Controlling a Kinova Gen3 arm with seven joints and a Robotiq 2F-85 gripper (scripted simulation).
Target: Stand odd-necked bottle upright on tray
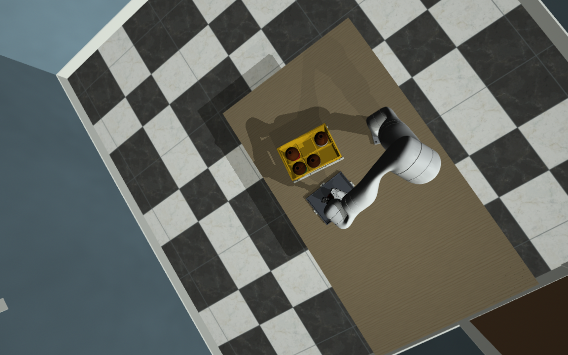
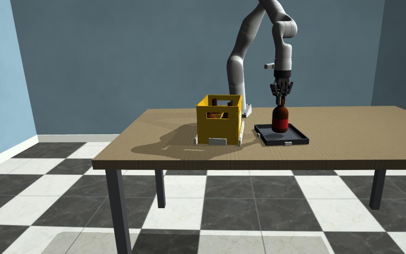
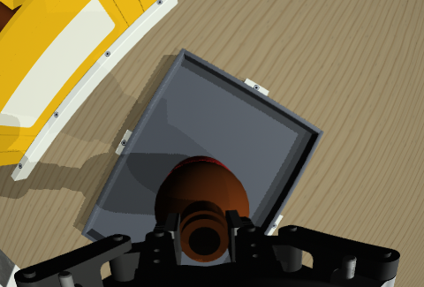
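Right now the brown bottle is 7 cm below my hand. The rest, counted from my hand: yellow crate (8 cm behind, 27 cm to the right, 9 cm below); dark tray (16 cm below).
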